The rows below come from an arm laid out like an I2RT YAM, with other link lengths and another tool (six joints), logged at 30 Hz.
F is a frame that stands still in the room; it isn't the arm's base.
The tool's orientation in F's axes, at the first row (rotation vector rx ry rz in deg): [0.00, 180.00, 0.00]
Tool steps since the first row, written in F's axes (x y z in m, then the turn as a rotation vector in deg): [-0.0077, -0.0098, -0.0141, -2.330, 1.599, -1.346]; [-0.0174, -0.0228, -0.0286, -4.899, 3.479, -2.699]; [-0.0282, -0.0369, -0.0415, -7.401, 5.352, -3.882]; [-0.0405, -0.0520, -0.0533, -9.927, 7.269, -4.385]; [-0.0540, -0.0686, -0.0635, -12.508, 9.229, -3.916]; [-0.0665, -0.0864, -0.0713, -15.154, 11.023, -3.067]
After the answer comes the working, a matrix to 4 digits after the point.
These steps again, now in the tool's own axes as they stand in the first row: [0.0077, -0.0098, 0.0141, 2.330, 1.599, 1.346]; [0.0174, -0.0228, 0.0286, 4.899, 3.479, 2.699]; [0.0282, -0.0369, 0.0415, 7.401, 5.352, 3.882]; [0.0405, -0.0520, 0.0533, 9.927, 7.269, 4.385]; [0.0540, -0.0686, 0.0635, 12.508, 9.229, 3.916]; [0.0665, -0.0864, 0.0713, 15.154, 11.023, 3.067]
The tool's axes in the first row as the columns of a matrix, in F's axes (rounded; the answer above uses it unrounded):
[-1.0000, 0.0000, 0.0000]
[0.0000, 1.0000, 0.0000]
[0.0000, 0.0000, -1.0000]

